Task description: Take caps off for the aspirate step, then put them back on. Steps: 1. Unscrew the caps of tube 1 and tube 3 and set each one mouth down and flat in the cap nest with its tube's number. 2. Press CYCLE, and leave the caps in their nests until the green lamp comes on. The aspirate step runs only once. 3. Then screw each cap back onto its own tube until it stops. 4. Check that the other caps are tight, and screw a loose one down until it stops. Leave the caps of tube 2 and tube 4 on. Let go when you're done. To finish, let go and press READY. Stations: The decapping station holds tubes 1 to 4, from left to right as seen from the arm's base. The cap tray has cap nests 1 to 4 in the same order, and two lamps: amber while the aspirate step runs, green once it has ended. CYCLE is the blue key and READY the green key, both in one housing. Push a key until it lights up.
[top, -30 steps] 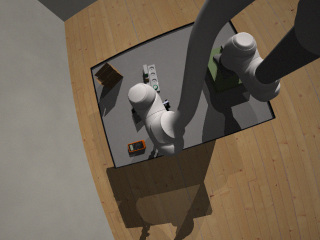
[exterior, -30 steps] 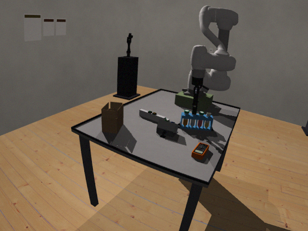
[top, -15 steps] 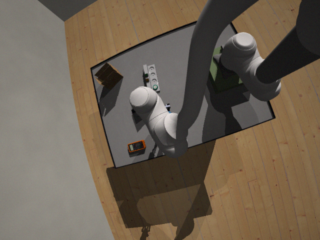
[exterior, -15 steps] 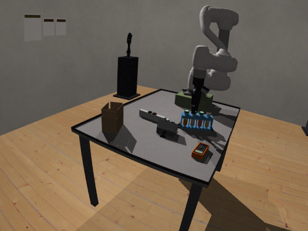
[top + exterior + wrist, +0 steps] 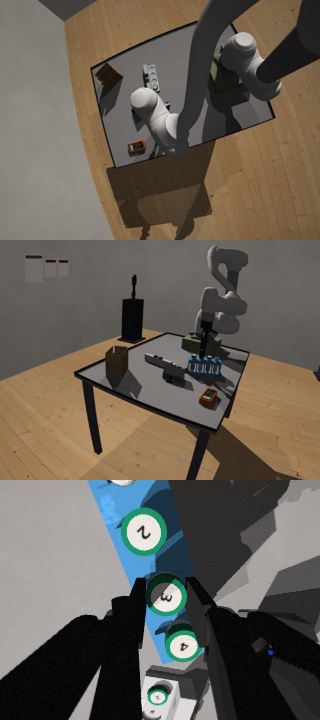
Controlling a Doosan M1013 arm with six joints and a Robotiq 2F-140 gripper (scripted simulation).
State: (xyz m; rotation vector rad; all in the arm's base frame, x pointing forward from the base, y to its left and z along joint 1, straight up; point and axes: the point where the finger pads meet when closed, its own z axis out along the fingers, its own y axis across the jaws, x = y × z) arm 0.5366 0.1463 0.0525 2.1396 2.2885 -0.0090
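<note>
Now: hand 20 mm past the cap 2, 50 mm to the right of it and 30 mm above it. Also, from my hand: key housing (160 mm ahead, 120 mm to the right, 90 mm below); green key (140 mm ahead, 140 mm to the right, 80 mm below); blue key (140 mm ahead, 100 mm to the right, 80 mm below).
</note>
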